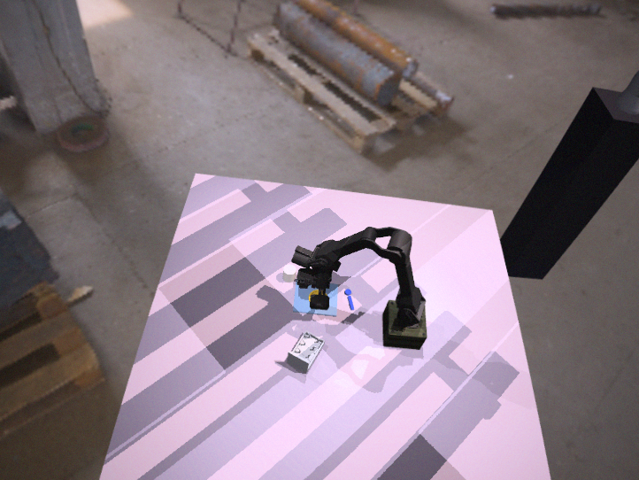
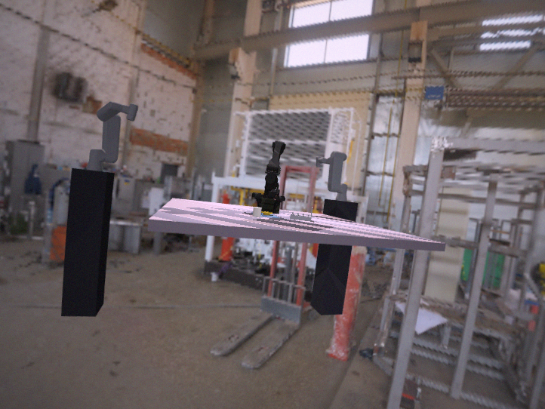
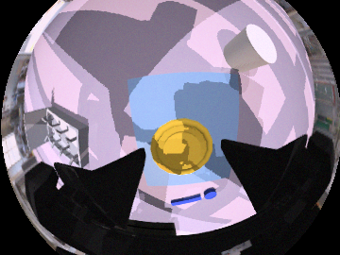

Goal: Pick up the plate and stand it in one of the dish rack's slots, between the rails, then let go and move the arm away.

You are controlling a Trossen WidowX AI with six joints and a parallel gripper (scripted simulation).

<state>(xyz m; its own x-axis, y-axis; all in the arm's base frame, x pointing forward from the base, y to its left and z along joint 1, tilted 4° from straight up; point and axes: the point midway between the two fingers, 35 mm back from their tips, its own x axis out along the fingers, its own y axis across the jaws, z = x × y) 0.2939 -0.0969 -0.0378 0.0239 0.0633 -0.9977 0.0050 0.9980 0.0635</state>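
The yellow plate is 10 mm below my gripper tip. Round my gripper tip: white cup 100 mm ahead, 90 mm to the right; then grey dish rack 200 mm to the left, 30 mm ahead; then blue spoon 120 mm behind, 20 mm to the right, 20 mm below.
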